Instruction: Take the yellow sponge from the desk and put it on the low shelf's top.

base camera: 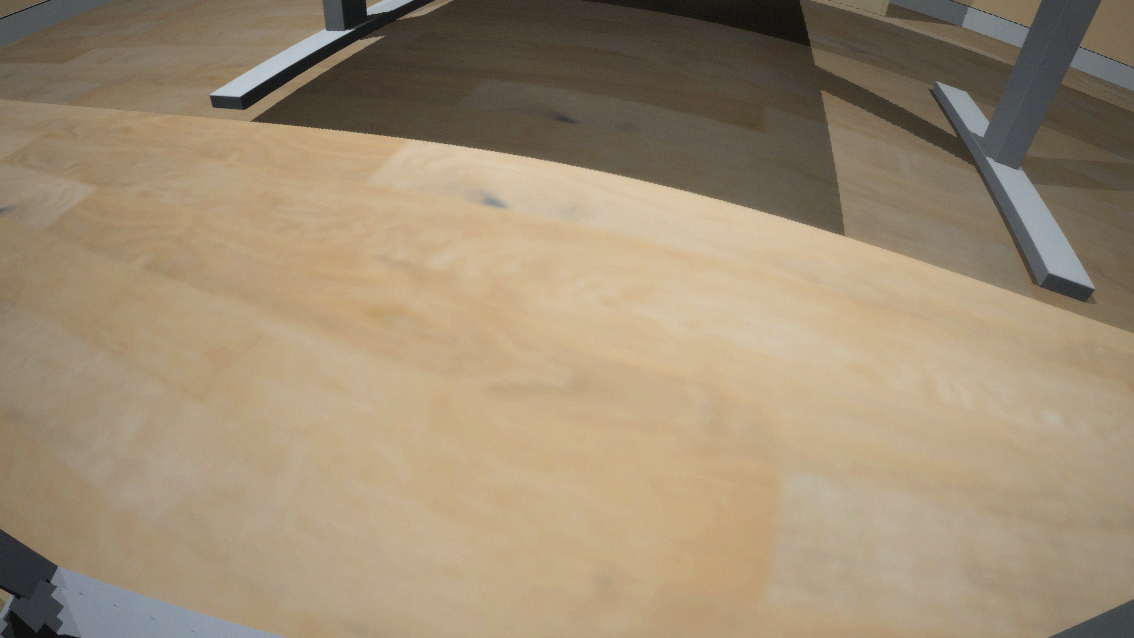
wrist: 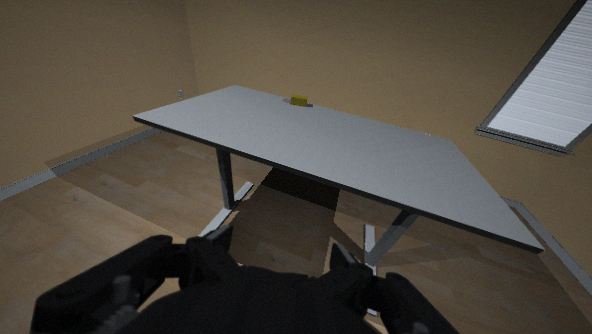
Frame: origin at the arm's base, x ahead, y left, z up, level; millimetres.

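Seen in the pictures: gripper, fingertip midpoint: (wrist: 281, 246).
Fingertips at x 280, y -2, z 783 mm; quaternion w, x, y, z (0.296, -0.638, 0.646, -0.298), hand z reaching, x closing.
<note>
Offsets run from my fingertips to a thing's middle. "*": to the spot under its first point. Level surfaces: height alone.
The yellow sponge {1133 mm ahead, 26 mm left, 206 mm down} (wrist: 299, 100) is small in the wrist view and stands near the far edge of the grey desk {230 mm down} (wrist: 320, 135), left of the desk's middle. A thin grey shape shows at its foot. My gripper (wrist: 281, 246) is open, with its two black fingertips apart at the bottom of the wrist view. It is well short of the desk and far from the sponge. The low shelf does not show in either view.
The desk's left foot {* 706 mm ahead, 507 mm left, 1157 mm down} (base camera: 289, 67) (wrist: 216, 222) and right foot (base camera: 1022, 202) stand on the wooden floor {1180 mm down} (base camera: 555, 357) ahead of the base. A tan wall (wrist: 325, 50) rises behind the desk. A window with blinds (wrist: 550, 85) is at the right.
</note>
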